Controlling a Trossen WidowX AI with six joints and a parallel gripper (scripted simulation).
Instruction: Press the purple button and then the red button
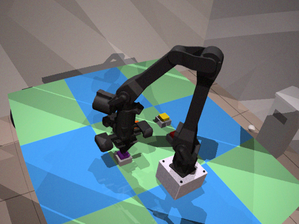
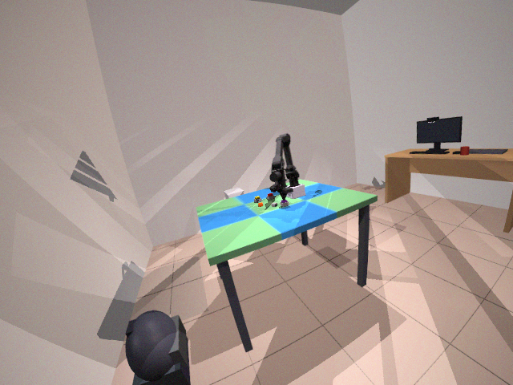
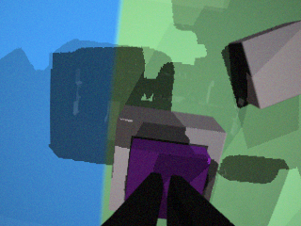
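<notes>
Now: gripper tip 10 mm above the purple button. Round my gripper tip: orange block 110 mm ahead, 140 mm to the right, 30 mm below; then grey block 50 mm ahead, 50 mm to the right, 30 mm below; then red button 40 mm behind, 220 mm to the right.
</notes>
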